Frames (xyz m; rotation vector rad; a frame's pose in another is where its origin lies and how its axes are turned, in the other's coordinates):
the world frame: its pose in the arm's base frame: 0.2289 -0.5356 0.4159 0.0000 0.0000 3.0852
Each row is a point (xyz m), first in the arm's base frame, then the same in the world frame.
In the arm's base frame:
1: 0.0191 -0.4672 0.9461
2: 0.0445 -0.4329 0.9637
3: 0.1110 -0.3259 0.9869
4: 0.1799 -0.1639 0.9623
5: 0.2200 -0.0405 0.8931
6: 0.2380 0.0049 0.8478
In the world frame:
1: 0.2133 -0.0565 0.5302
2: 0.1899 -0.0921 0.5478
3: 0.1295 -0.2027 0.5710
4: 0.0699 -0.3683 0.5464
5: 0.0368 -0.4938 0.4772
6: 0.0214 -0.5402 0.4319

